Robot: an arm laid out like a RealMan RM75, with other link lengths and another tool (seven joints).
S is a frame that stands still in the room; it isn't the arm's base.
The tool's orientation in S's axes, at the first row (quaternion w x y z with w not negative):
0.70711, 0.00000, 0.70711, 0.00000
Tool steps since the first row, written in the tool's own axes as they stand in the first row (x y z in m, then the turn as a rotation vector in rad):
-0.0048, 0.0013, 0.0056, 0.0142, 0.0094, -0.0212
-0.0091, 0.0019, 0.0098, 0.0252, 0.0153, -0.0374
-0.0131, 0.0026, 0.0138, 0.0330, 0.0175, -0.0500
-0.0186, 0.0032, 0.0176, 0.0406, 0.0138, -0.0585
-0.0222, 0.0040, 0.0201, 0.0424, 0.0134, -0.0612
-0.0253, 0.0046, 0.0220, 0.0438, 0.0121, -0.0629
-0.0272, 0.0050, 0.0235, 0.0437, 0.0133, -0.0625
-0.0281, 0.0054, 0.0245, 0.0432, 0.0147, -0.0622
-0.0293, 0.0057, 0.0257, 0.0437, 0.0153, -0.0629
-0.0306, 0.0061, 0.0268, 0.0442, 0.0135, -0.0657
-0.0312, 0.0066, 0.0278, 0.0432, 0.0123, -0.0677
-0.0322, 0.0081, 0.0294, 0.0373, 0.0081, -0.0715
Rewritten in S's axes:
0.0056, 0.0013, 0.0048, -0.0212, 0.0094, -0.0142
0.0098, 0.0019, 0.0091, -0.0374, 0.0153, -0.0252
0.0138, 0.0026, 0.0131, -0.0500, 0.0175, -0.0330
0.0176, 0.0032, 0.0186, -0.0585, 0.0138, -0.0406
0.0201, 0.0040, 0.0222, -0.0612, 0.0134, -0.0424
0.0220, 0.0046, 0.0253, -0.0629, 0.0121, -0.0438
0.0235, 0.0050, 0.0272, -0.0625, 0.0133, -0.0437
0.0245, 0.0054, 0.0281, -0.0622, 0.0147, -0.0432
0.0257, 0.0057, 0.0293, -0.0629, 0.0153, -0.0437
0.0268, 0.0061, 0.0306, -0.0657, 0.0135, -0.0442
0.0278, 0.0066, 0.0312, -0.0677, 0.0123, -0.0432
0.0294, 0.0081, 0.0322, -0.0715, 0.0081, -0.0373

